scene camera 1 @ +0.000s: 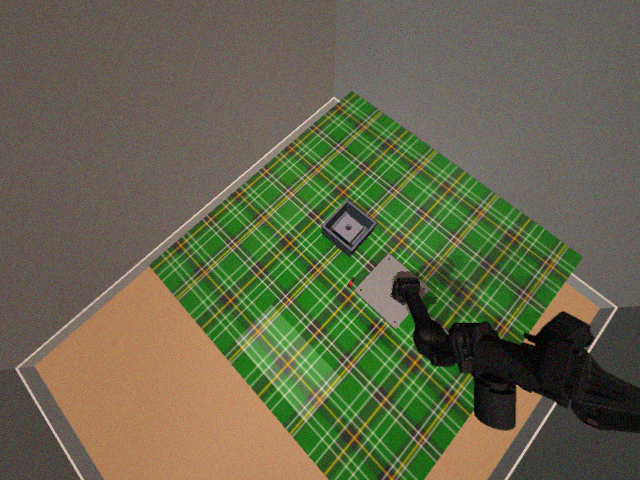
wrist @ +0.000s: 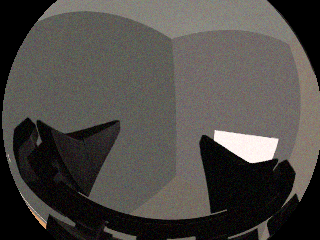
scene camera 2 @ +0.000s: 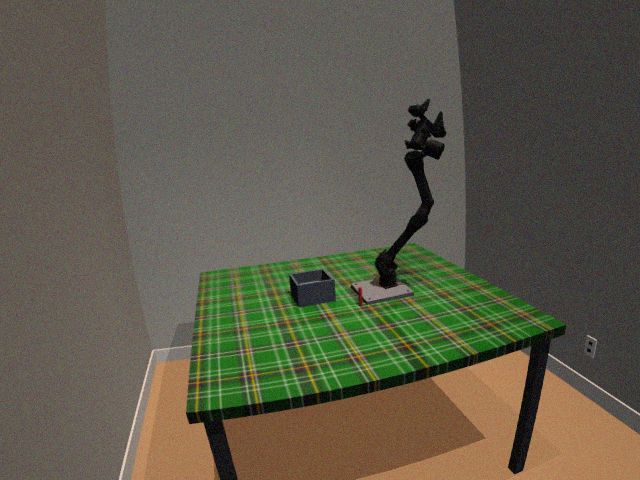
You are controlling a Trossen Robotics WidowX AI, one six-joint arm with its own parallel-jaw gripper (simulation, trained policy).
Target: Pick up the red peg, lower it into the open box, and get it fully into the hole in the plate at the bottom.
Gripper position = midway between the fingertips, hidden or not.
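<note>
My gripper (scene camera 2: 435,105) (wrist: 161,132) is visible.
</note>
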